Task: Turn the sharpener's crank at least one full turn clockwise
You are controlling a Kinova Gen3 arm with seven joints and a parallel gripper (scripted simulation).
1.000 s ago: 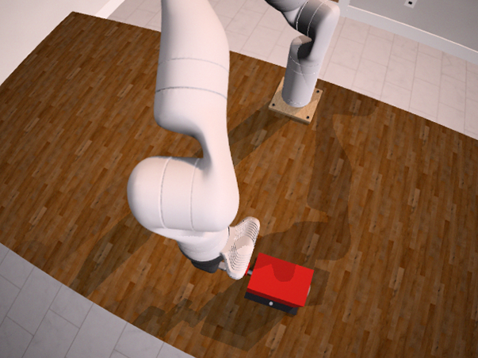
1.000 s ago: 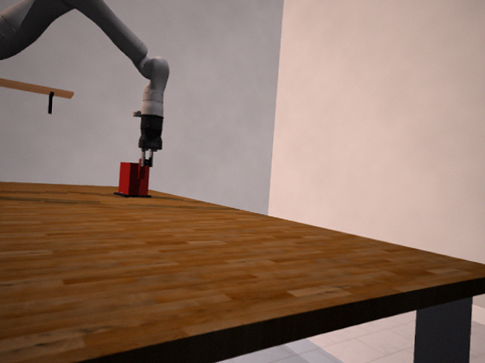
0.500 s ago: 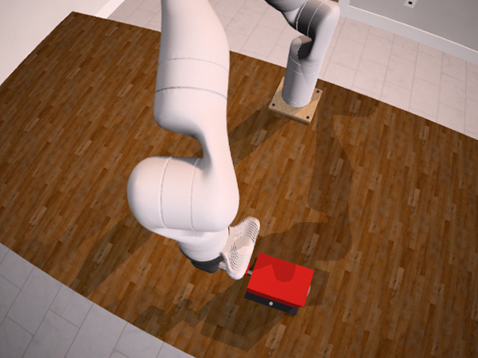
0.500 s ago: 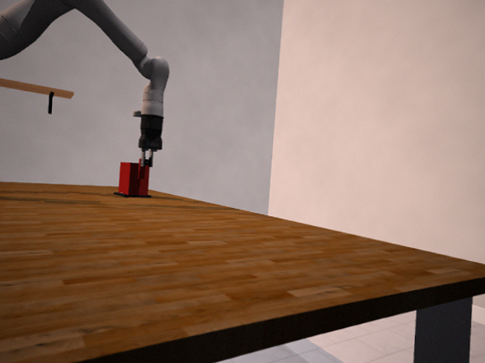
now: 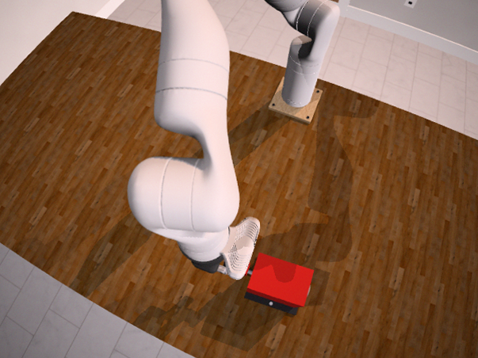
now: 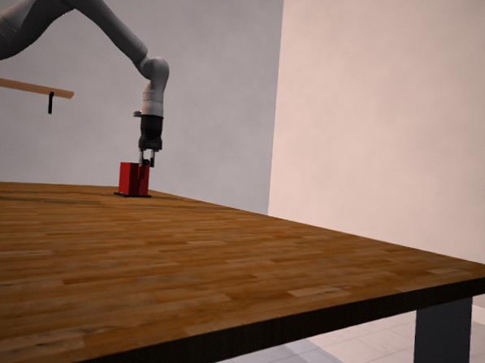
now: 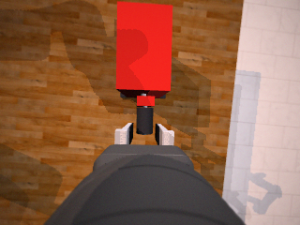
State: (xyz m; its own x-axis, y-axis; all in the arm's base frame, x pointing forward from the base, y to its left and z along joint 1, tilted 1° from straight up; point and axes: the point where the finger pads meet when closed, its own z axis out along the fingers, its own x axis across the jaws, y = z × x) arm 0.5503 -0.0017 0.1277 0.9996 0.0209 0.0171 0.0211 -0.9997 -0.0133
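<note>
Right now my hand is 2 cm to the right of the crank and 1 cm above it.
</note>
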